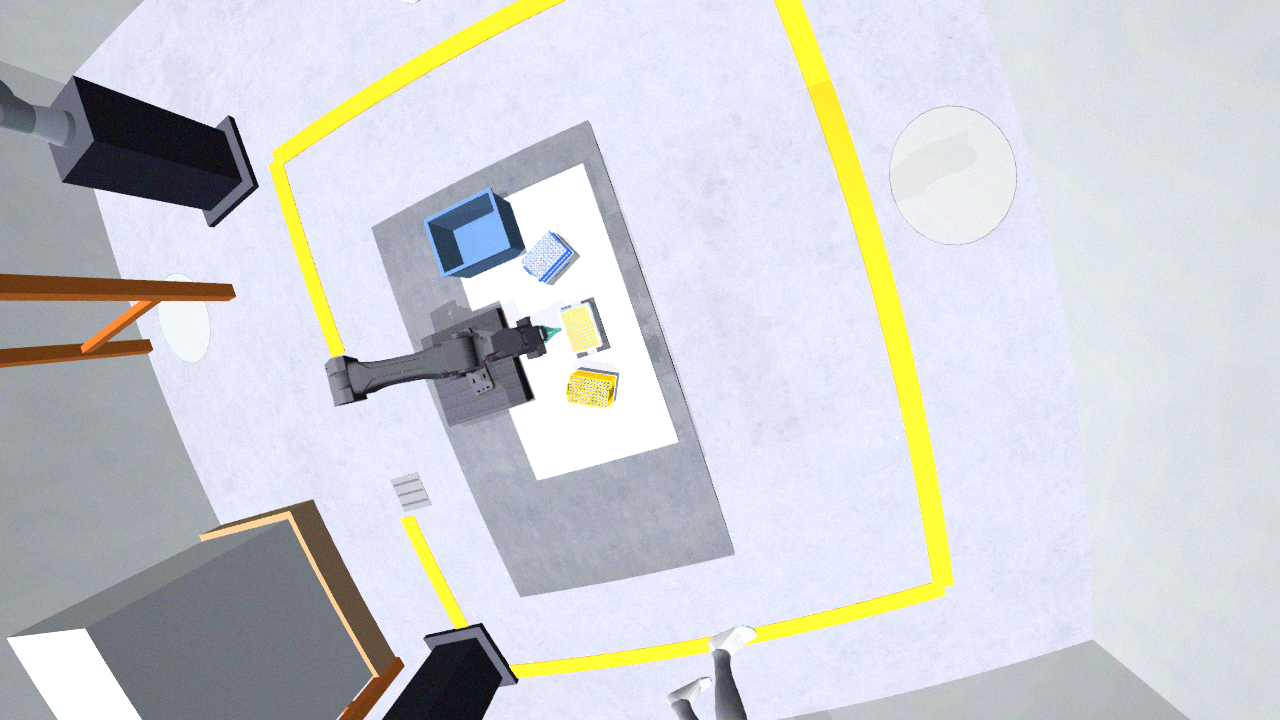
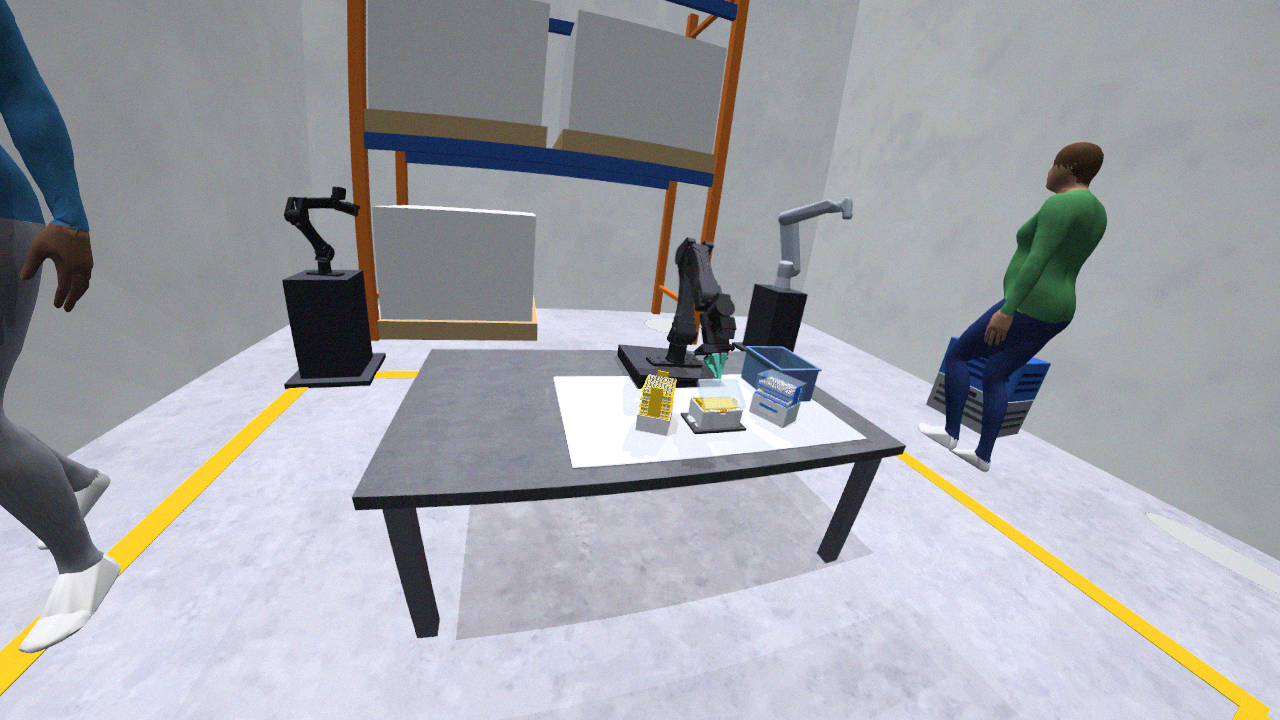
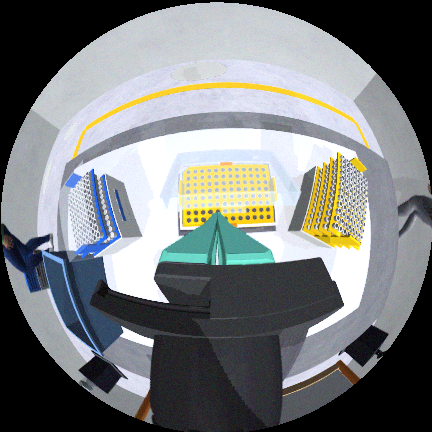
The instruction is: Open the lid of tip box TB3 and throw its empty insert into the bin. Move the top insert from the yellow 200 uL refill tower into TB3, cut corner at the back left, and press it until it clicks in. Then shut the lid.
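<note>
Tip box TB3 (image 2: 714, 415) is a low grey-white box holding a yellow insert (image 1: 581, 327) (image 2: 716, 403) (image 3: 254, 217), whose holes look empty. Its clear lid (image 2: 721, 388) (image 3: 286, 186) is partly open and tilted; the edge nearer the arm is raised, and the front hole rows show uncovered. My gripper (image 1: 558, 331) (image 2: 716, 375) (image 3: 216, 218) is shut and empty, at the arm side of TB3 close to the lid's raised edge; contact is unclear. The yellow refill tower (image 1: 591, 389) (image 2: 657, 398) (image 3: 341, 200) stands beside TB3 with stacked inserts. The blue bin (image 1: 472, 240) (image 2: 780, 367) (image 3: 75, 300) stands at the table's other side.
A blue-and-white refill tower (image 1: 547, 257) (image 2: 775, 407) (image 3: 90, 212) stands between TB3 and the bin. These stand on a white mat (image 1: 572, 447) (image 2: 599, 447) on the grey table (image 1: 617, 537) (image 2: 474, 429). A person in green (image 2: 1065, 255) is beyond the bin side, away from the table.
</note>
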